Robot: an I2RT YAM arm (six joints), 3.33 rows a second.
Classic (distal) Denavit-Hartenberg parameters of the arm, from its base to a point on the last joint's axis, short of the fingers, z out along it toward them. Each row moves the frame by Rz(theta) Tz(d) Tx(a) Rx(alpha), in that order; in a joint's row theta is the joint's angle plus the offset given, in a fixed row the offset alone. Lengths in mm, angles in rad.
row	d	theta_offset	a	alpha
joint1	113.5	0	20	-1.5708
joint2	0	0	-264	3.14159
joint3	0	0.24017	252.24	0
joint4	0	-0.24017	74	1.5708
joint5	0	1.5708	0	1.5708
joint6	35.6	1.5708	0	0
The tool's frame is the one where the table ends.
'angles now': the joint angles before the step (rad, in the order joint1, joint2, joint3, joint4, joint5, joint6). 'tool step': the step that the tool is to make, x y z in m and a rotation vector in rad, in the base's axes. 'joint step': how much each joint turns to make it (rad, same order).
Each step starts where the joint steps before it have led.
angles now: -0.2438 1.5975 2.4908 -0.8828 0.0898 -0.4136
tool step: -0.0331 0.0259 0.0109 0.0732 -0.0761 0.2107
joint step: 0.0576 -0.0980 -0.0465 0.0060 -0.1497 0.0935
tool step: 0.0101 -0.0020 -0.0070 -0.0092 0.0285 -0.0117
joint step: 0.0016 0.0024 -0.0385 0.0138 0.0125 -0.0150
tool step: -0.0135 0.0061 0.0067 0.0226 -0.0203 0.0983
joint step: 0.0005 -0.0097 0.0395 -0.0304 -0.0964 0.0309
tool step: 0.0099 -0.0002 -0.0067 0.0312 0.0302 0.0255
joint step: 0.0043 0.0061 -0.0290 0.0038 -0.0201 0.0264
